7 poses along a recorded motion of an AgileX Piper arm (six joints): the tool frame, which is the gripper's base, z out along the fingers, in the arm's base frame.
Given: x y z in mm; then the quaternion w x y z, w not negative.
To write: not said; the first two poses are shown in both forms.
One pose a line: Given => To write
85 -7 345 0.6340 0.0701 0.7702 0.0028 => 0.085 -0.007 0.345 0.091 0.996 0.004 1.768
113 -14 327 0.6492 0.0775 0.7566 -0.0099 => 0.113 -0.014 0.327 0.102 0.995 -0.013 1.729
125 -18 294 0.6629 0.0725 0.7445 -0.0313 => 0.125 -0.018 0.294 0.097 0.994 -0.042 1.692
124 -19 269 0.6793 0.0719 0.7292 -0.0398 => 0.124 -0.019 0.269 0.098 0.994 -0.054 1.648
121 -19 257 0.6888 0.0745 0.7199 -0.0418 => 0.121 -0.019 0.257 0.103 0.993 -0.058 1.622
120 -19 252 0.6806 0.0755 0.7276 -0.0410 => 0.120 -0.019 0.252 0.103 0.993 -0.056 1.644
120 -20 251 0.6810 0.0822 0.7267 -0.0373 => 0.120 -0.020 0.251 0.112 0.992 -0.051 1.643
